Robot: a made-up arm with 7 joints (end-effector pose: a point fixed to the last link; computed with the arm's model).
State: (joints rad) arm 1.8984 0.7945 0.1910 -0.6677 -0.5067 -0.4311 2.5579
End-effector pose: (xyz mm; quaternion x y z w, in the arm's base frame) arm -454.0 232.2 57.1 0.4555 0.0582 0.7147 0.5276
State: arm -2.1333 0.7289 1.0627 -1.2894 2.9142 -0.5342 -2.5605
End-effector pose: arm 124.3 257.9 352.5 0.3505 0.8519 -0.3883 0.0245
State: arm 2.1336 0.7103 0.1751 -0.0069 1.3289 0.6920 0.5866
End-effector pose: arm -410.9 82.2 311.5 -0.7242 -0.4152 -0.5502 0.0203
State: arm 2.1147 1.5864 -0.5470 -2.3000 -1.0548 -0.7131 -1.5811
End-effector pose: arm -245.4 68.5 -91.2 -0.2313 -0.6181 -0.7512 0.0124
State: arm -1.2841 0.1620 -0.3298 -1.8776 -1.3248 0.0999 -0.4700
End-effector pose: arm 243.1 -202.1 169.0 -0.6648 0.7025 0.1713 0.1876
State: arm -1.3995 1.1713 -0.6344 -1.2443 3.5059 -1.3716 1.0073
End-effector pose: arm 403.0 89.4 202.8 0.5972 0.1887 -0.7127 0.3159
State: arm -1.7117 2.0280 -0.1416 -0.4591 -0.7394 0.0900 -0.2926
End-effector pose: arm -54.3 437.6 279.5 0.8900 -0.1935 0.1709 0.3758
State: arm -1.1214 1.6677 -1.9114 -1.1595 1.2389 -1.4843 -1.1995
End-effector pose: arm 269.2 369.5 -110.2 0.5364 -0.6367 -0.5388 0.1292
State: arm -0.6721 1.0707 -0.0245 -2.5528 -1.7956 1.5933 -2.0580
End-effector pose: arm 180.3 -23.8 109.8 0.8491 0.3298 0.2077 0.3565
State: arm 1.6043 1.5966 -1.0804 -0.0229 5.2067 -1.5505 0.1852
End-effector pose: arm -165.8 463.8 174.8 -0.5944 0.6124 -0.1316 0.5043
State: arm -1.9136 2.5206 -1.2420 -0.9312 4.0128 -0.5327 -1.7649
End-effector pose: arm -87.4 438.0 210.6 0.0987 -0.7574 0.6254 0.1598
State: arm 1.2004 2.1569 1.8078 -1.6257 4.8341 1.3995 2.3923
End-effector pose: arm 302.2 105.6 245.9 -0.1651 0.9606 0.0671 0.2132
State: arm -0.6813 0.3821 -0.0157 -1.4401 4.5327 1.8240 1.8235
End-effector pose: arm 429.6 23.7 -48.7 0.3820 -0.7348 0.5553 0.0763
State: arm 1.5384 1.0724 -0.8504 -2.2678 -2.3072 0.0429 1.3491
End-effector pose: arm -191.9 -22.4 -199.6 -0.2003 -0.2735 -0.6000 0.7246
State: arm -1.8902 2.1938 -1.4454 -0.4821 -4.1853 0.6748 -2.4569
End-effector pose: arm -19.9 486.0 187.7 0.6756 -0.2021 -0.2832 0.6500
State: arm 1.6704 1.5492 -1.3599 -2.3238 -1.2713 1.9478 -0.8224
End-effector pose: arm -263.2 -8.7 -32.1 0.0566 0.4280 -0.8940 0.1201
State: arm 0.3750 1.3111 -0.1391 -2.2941 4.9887 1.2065 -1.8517
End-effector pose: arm 210.5 101.2 -139.3 -0.7408 -0.4890 0.4445 0.1204
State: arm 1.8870 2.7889 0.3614 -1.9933 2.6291 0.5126 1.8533
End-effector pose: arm 93.4 131.3 -294.6 0.2823 0.3546 0.7710 0.4474
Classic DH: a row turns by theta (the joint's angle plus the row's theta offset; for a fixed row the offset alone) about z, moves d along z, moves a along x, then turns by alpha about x. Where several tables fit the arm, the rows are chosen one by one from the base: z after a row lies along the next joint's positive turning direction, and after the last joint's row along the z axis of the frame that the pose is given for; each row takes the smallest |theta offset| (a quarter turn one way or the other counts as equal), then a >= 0, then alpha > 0; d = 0 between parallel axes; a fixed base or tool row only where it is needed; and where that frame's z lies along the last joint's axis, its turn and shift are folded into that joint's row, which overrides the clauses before.
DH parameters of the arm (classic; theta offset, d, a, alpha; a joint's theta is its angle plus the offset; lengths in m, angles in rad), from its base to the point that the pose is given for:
base (fixed): 0 0 0 -1.2217
joint 1: 1.5708 0 0 1.5708
joint 2: 1.2217 0 0 -1.5708
joint 3: -1.5708 -0.2425 0.0272 -1.5708
joint 4: 0 0 -0.0338 1.5708
joint 5: 0 -0.2794 0 -1.5708
joint 6: 0 0 0 1.5708
joint 7: 0 0 0 0

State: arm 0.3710 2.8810 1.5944 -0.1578 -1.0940 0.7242 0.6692
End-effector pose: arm 162.7 108.9 487.2 0.8637 -0.4378 0.2394 0.0712
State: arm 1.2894 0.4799 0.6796 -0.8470 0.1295 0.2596 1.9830
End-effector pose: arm -368.2 276.6 -197.1 0.4517 -0.2509 0.8230 0.2361
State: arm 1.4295 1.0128 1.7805 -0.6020 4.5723 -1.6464 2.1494
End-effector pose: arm -294.3 401.8 137.0 0.1447 -0.1566 0.4099 0.8869
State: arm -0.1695 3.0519 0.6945 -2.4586 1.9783 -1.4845 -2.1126
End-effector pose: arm 156.3 -151.9 86.7 -0.3500 0.6942 0.3974 0.4875
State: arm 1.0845 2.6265 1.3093 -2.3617 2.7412 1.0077 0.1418
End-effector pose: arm 229.6 -114.4 10.5 -0.2709 0.2153 -0.3880 0.8542
